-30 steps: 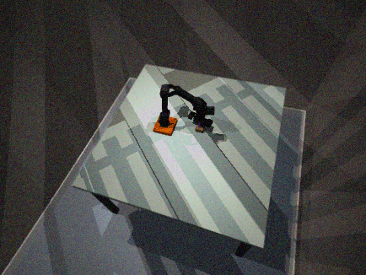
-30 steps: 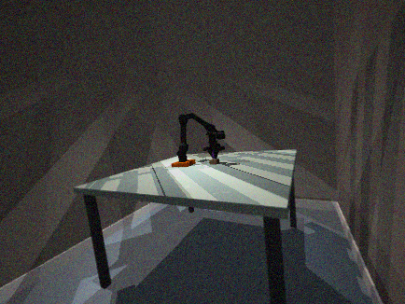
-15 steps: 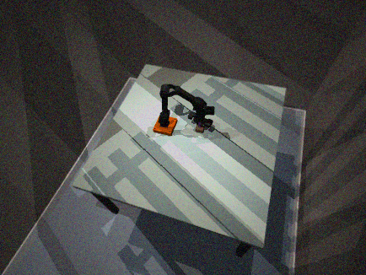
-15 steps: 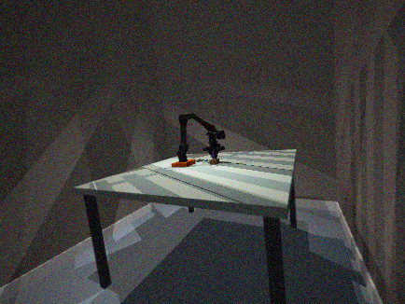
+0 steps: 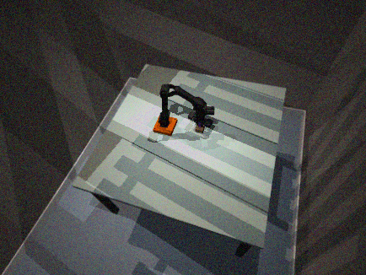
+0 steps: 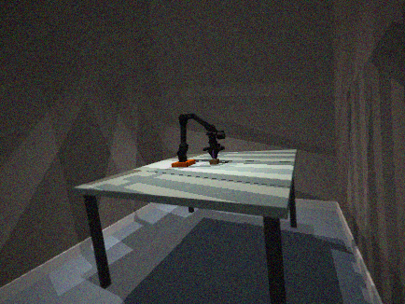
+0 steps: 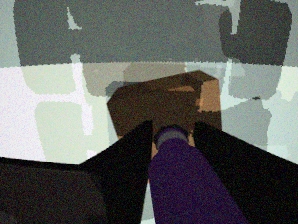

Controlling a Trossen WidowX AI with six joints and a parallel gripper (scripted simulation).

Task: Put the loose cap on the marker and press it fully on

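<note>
Now: the marker cap 50 mm above my gripper tip and 10 mm to the right of it. Round my gripper tip: holder block (20 mm below, 10 mm to the right).
</note>
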